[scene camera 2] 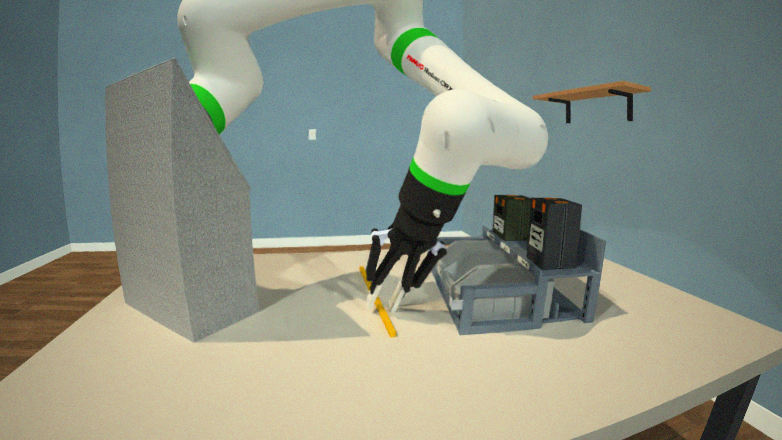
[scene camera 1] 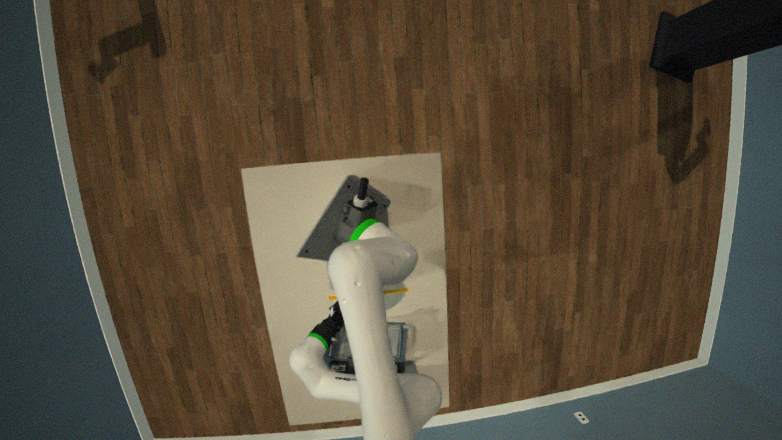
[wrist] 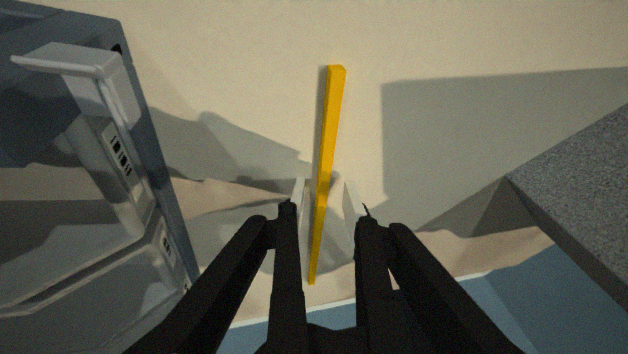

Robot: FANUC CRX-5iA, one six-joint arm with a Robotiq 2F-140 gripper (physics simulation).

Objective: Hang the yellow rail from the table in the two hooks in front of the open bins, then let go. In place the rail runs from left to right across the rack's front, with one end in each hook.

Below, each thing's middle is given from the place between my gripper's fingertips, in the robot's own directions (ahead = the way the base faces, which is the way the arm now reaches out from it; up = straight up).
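I have my hand 2 cm ahead of the yellow rail (wrist: 335, 80), 7 cm to the right of the rail and 1 cm above it. Counted from that same hand, the dark case (scene camera 2: 554, 227) stands 33 cm ahead and 15 cm above, while the green case (scene camera 2: 511, 218) is 30 cm ahead, 23 cm to the left and 14 cm above.
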